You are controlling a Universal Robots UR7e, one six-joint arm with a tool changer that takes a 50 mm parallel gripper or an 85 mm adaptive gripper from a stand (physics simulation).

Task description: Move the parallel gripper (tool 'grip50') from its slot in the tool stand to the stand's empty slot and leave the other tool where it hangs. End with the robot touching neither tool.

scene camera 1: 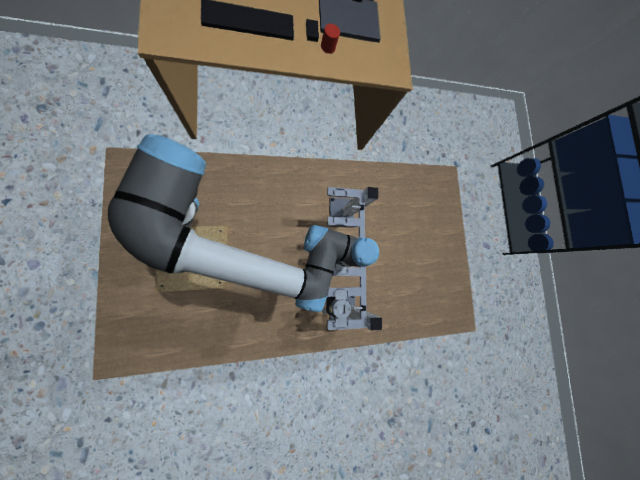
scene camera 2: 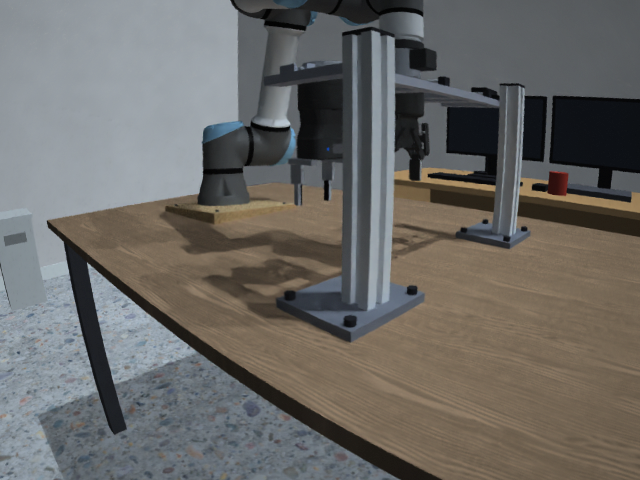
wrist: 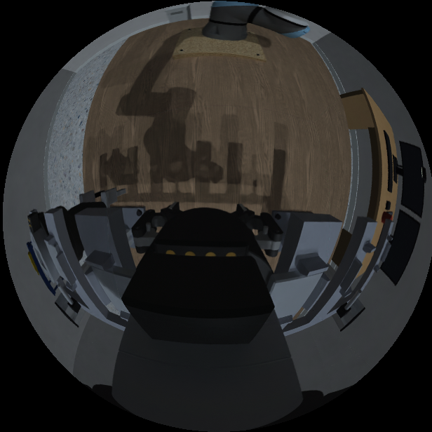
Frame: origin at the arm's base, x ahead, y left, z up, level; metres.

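Seen in the pictures: arm's base, link origin: (scene camera 2: 223,202).
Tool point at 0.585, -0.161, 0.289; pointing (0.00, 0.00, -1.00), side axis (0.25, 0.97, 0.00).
Offsets run from my tool point to a thing's middle, as dx, dy, dz. "spot": to the spot under its first point.
The tool stand (scene camera 1: 362,229) (scene camera 2: 367,170) has three slots in a row. The parallel gripper (scene camera 1: 341,308) (scene camera 2: 319,124), with two straight fingers apart, hangs in the slot nearest scene camera 2. The adaptive gripper (scene camera 2: 409,111) (wrist: 207,212) hangs in the middle slot; its linkages stand wide apart in the wrist view, so it is open, with no object between its fingers. The arm's wrist (scene camera 1: 364,251) (scene camera 2: 405,25) is directly over it, and the changer sits at its top; whether it is locked is hidden. The slot on the desk side @(spot: +0.042, +0.119, -0.018) (scene camera 1: 343,221) is empty.
Slot brackets (wrist: 100,235) (wrist: 315,240) stand close on both sides of the middle tool. Two posts carry the stand; the far post @(spot: +0.169, +0.173, -0.136) (scene camera 2: 509,160) is on the desk side. The desk (scene camera 1: 232,54) holds a red cup (scene camera 1: 329,38). A rack (scene camera 1: 559,193) stands beyond the table.
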